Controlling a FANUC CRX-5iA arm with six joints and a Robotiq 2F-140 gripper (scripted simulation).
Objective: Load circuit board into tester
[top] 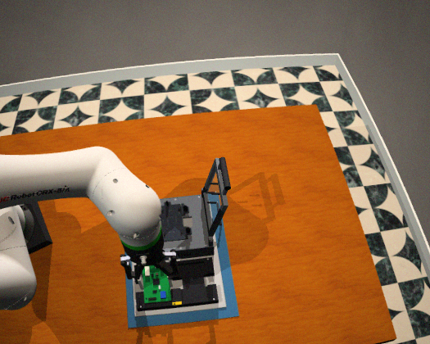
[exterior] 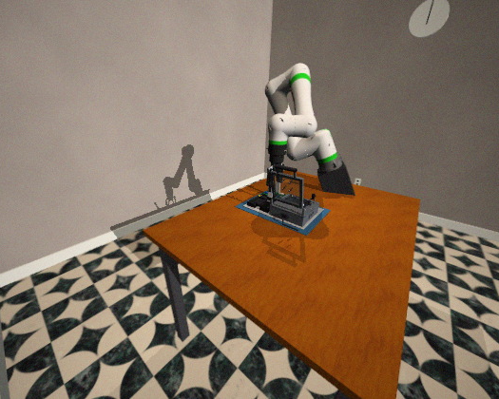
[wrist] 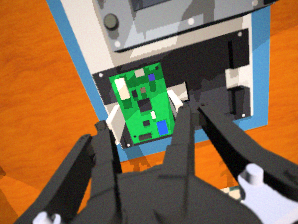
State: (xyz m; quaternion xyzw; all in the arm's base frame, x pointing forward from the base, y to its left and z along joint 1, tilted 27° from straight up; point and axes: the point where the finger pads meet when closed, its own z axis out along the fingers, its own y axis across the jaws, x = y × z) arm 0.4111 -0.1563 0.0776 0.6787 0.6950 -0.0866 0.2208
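Right now the latch hook is 23 cm to the left of my hand and 3 cm above it. The rest, counted from my hand: tester lid (19 cm ahead, 17 cm to the left, 12 cm above); green circuit board (2 cm below).
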